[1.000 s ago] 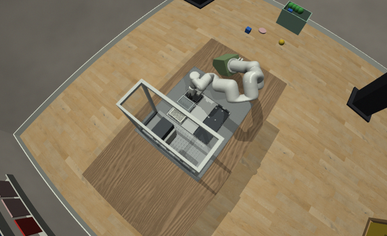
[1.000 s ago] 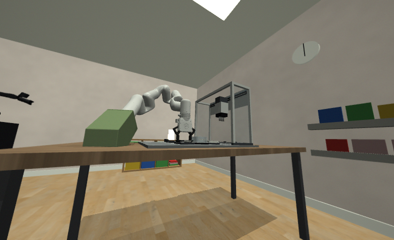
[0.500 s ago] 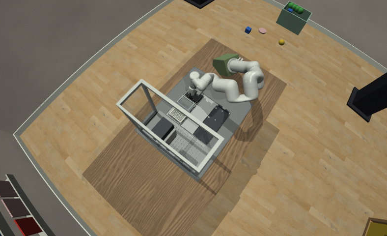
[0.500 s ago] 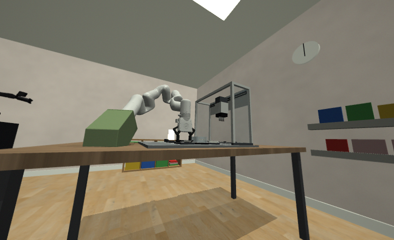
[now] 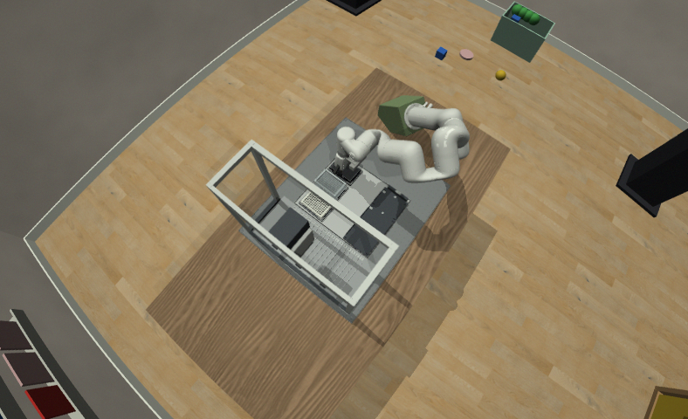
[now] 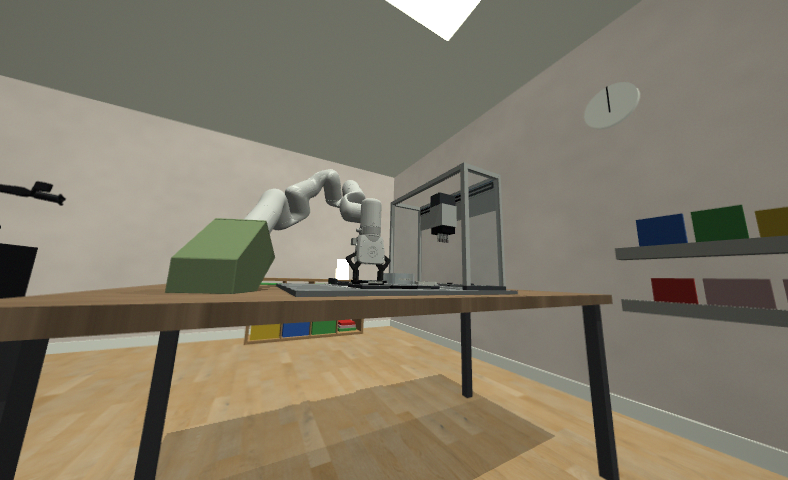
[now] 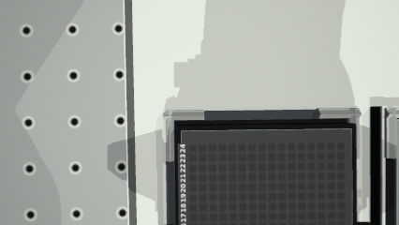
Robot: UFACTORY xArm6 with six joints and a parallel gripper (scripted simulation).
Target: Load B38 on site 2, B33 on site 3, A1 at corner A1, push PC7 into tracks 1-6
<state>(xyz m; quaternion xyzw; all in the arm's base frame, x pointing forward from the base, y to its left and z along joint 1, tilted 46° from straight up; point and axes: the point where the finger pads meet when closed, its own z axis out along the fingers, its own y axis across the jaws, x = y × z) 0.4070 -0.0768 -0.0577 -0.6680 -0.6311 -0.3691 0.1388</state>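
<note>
Now: the nest s1 2 cm below my hand. Round my hand: white 96-well plate: 22 cm ahead, 2 cm to the left, 1 cm below; then deep-well block: 11 cm ahead, 1 cm to the left; then dark 384-well plate: 1 cm below.
</note>
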